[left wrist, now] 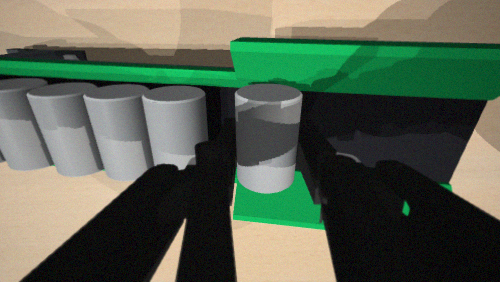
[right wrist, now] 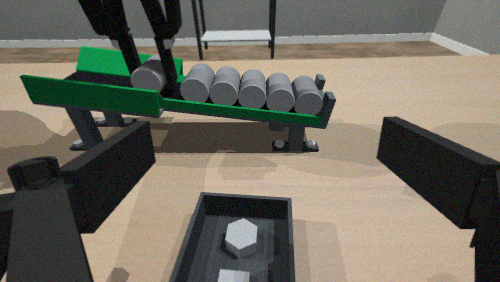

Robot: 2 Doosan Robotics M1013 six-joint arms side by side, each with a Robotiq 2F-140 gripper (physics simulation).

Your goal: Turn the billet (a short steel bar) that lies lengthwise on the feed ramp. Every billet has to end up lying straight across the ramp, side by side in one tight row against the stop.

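Frame: origin at the left arm's base, x ahead, y up, z right, level; metres.
Seen in the pictures: left gripper, fingertip midpoint: (left wrist: 265, 135) (right wrist: 157, 82); right gripper, fingertip midpoint: (right wrist: 265, 140).
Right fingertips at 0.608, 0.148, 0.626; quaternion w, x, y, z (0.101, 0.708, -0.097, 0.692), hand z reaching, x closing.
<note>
Offsets run from my right fingertips to a thing's middle, as dx, dy, dz. "*": to the spot under its first point.
A grey billet @(+0.213, -0.040, -0.152) (left wrist: 267, 135) (right wrist: 146, 80) lies straight across the green-walled feed ramp (left wrist: 380, 70) (right wrist: 95, 95), at its wider upper part. My left gripper (left wrist: 265, 135) (right wrist: 157, 82) is shut on this billet, one finger on each side. Several billets lie across the ramp side by side in a row, the uppermost @(+0.218, -0.055, -0.091) (left wrist: 175, 117) (right wrist: 196, 85) a small gap away from the held billet, with a left finger in that gap. The lowest billet @(+0.218, -0.075, +0.068) (right wrist: 307, 96) is against the dark stop @(+0.218, -0.080, +0.092) (right wrist: 327, 111). My right gripper (right wrist: 265, 140) is open and empty, in front of the ramp.
A dark tray @(* +0.003, -0.113, +0.026) (right wrist: 292, 240) stands between and below the right fingers in the right wrist view, holding a hexagonal piece @(+0.020, -0.136, -0.021) (right wrist: 241, 236) and a pale block @(* -0.025, -0.119, -0.025) (right wrist: 233, 275). A stand with a light shelf (right wrist: 237, 35) is behind the table. The ramp's raised side walls flank the held billet.
</note>
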